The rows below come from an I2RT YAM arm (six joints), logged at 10 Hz.
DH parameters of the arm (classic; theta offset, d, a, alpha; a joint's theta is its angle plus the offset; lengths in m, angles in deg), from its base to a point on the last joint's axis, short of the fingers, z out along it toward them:
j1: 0 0.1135 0.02 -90
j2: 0 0 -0.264 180
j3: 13.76 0 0.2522 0
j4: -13.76 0 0.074 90
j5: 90 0 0 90
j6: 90 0.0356 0 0
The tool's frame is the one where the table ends.
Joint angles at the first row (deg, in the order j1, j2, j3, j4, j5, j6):
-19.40 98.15 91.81 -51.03 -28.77 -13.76
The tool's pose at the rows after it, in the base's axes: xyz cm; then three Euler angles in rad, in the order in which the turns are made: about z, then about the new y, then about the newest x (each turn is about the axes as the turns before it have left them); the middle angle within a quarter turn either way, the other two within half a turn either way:
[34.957 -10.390 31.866 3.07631 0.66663 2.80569]
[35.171 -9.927 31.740 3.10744 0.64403 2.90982]
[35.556 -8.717 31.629 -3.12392 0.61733 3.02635]
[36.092 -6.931 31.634 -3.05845 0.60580 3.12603]
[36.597 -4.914 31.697 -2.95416 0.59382 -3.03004]
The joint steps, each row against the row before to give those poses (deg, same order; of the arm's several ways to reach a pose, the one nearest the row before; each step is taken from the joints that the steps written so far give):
0.20 0.00 0.00 -0.02 0.52 0.00
1.31 0.00 0.00 0.05 5.84 0.02
2.60 0.00 0.00 0.02 6.64 -0.02
3.43 0.00 0.00 0.68 5.53 -0.06
3.81 0.00 0.00 0.96 6.01 -1.71

